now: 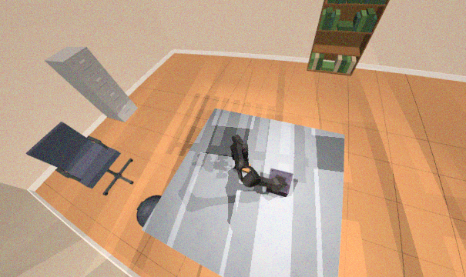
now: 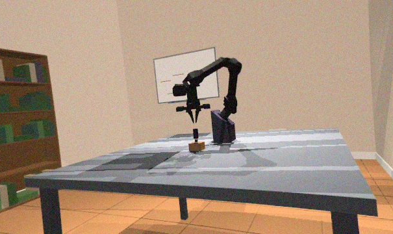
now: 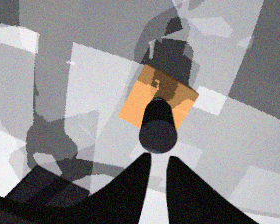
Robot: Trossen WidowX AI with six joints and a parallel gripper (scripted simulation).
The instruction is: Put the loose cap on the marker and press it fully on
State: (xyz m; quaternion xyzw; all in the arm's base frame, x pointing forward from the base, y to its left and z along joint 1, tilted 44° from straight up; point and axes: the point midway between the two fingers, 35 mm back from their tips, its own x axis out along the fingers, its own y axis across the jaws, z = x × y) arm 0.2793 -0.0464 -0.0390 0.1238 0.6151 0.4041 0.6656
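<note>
My gripper tip is now 60 mm above the dark cap. From my gripper tip the other things lie so: holder block (130 mm below).
</note>
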